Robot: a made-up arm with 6 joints.
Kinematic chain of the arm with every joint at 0, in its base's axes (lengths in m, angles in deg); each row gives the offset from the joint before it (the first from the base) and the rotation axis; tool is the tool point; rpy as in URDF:
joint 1: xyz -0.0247 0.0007 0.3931 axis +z
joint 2: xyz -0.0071 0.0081 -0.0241 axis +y
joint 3: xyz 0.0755 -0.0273 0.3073 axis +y
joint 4: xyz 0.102 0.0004 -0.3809 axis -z
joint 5: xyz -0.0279 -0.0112 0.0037 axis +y
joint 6: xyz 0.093 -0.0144 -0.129 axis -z
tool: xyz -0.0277 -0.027 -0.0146 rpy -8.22 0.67 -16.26
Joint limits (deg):
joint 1: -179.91..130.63
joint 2: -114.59..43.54
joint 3: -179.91..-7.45
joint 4: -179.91..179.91
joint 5: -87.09..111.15
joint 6: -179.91..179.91
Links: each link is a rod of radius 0.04 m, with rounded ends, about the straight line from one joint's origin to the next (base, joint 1, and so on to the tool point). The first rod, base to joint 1, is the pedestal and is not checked.
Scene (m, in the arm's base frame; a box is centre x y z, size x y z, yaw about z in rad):
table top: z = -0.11
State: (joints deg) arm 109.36 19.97 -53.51 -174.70 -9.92 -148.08
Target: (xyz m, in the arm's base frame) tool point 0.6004 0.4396 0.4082
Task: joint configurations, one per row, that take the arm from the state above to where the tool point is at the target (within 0.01 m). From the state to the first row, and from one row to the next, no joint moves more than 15 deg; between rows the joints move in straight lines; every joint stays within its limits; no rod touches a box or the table.
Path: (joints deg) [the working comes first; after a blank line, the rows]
Joints at the target: 35.18 33.22 -97.55 -175.47 25.22 -151.43
Straight joint move there: clear.

1: 94.52 22.62 -62.32 -174.85 -2.89 -148.75
2: 79.69 25.27 -71.13 -175.01 4.14 -149.42
3: 64.85 27.92 -79.93 -175.16 11.17 -150.09
4: 50.02 30.57 -88.74 -175.32 18.20 -150.76
5: 35.18 33.22 -97.55 -175.47 25.22 -151.43

